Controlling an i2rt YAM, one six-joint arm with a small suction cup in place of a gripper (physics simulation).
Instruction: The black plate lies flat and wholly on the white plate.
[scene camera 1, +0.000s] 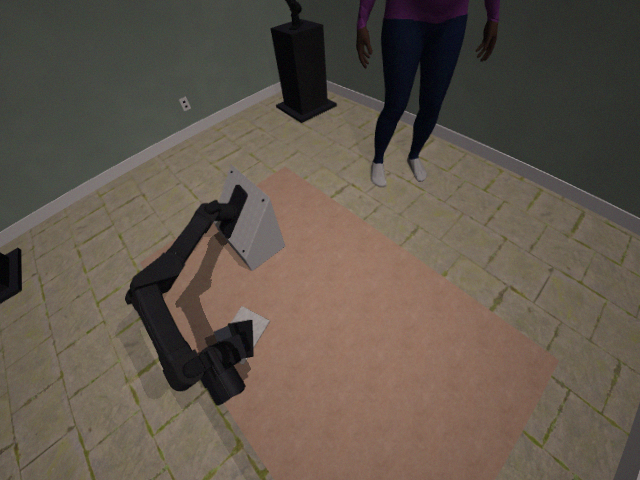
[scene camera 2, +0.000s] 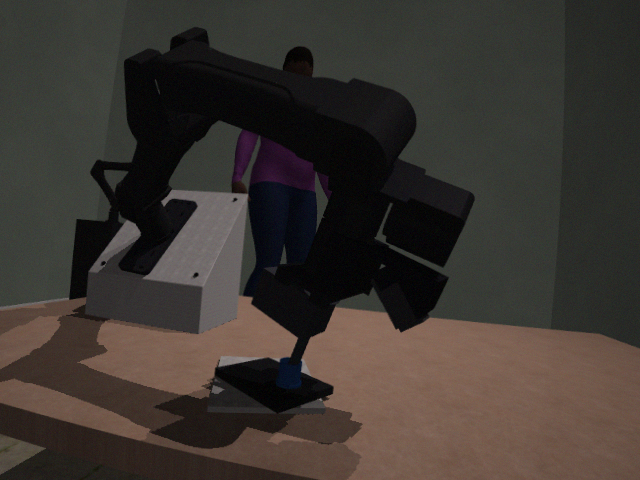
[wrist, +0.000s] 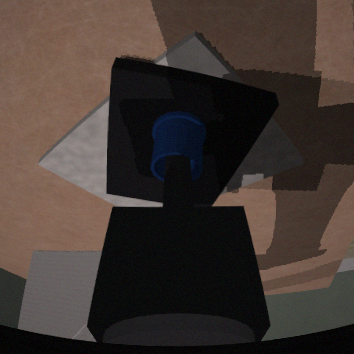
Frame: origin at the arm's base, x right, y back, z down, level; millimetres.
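Seen in the pictures: hand, tool point: (scene camera 2: 283, 387) (wrist: 177, 129); arm's base, link origin: (scene camera 1: 233, 212) (scene camera 2: 161, 235).
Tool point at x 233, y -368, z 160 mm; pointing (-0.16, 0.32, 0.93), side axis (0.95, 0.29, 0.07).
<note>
Pixels of each thing's top centre, then the offset from my tool point to it. Level surfaces: height alone.
- black plate, top centre: (wrist: 173, 158) (scene camera 2: 272, 376) (scene camera 1: 239, 339) dx -8, dy +18, dz -7 mm
- white plate, top centre: (wrist: 160, 162) (scene camera 2: 265, 378) (scene camera 1: 242, 333) dx -22, dy +32, dz +3 mm
- tan table top, surface height: dz +9 mm
The black plate (scene camera 2: 253, 381) (wrist: 227, 115) is over the white plate (scene camera 1: 260, 323) (scene camera 2: 232, 400) (wrist: 72, 156), turned at an angle to it. In the wrist view, two black corners reach past the white plate's edges. In scene camera 2 its left corner looks raised above the white plate; whether its lower side touches is unclear. My gripper's blue suction cup (scene camera 2: 290, 383) (wrist: 178, 122) is pressed on the black plate's top and shut on it. In scene camera 1 the arm hides the cup and part of the white plate.
The arm's light grey wedge base (scene camera 1: 268, 235) (scene camera 2: 219, 289) stands behind the plates on the tan table top (scene camera 1: 387, 335) (scene camera 2: 465, 392). The table's front edge is close to the plates. A person (scene camera 1: 413, 77) (scene camera 2: 281, 222) stands beyond the table, near a black pedestal (scene camera 1: 302, 67).
</note>
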